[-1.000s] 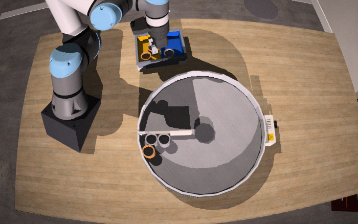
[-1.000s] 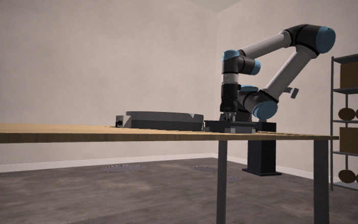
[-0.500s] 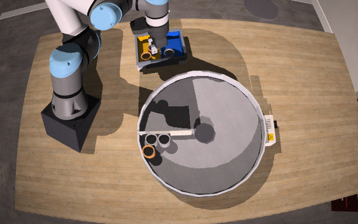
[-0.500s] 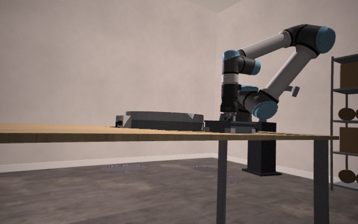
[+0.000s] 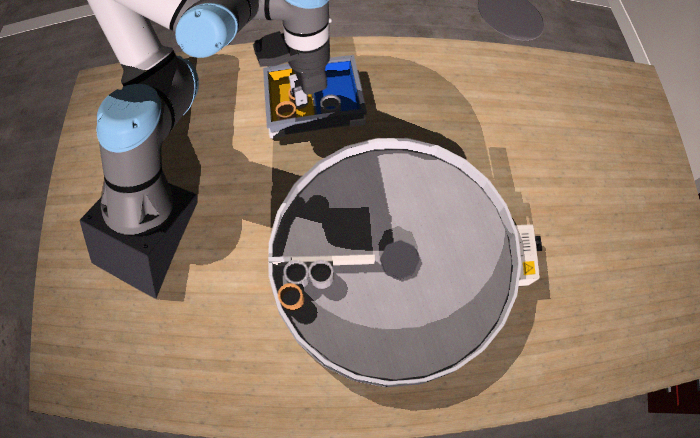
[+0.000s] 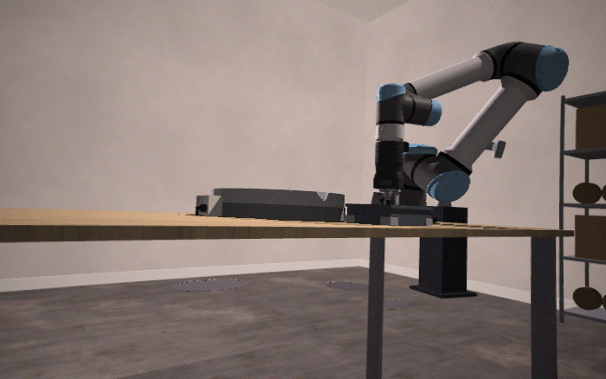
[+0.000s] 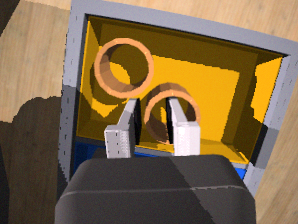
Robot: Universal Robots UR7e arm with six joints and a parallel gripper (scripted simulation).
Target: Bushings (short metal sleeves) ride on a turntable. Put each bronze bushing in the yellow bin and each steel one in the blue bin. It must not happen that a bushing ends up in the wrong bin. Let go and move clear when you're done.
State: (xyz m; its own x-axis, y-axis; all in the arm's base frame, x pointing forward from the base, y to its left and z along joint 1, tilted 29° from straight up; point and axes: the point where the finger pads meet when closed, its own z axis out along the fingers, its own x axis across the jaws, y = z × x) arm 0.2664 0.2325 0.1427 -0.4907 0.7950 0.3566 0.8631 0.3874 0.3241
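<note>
Now: hand 2 cm to the right of the bin, 2 cm short of it and 2 cm above it. Also, from my hand: turntable: 30 cm to the right, 22 cm ahead.
</note>
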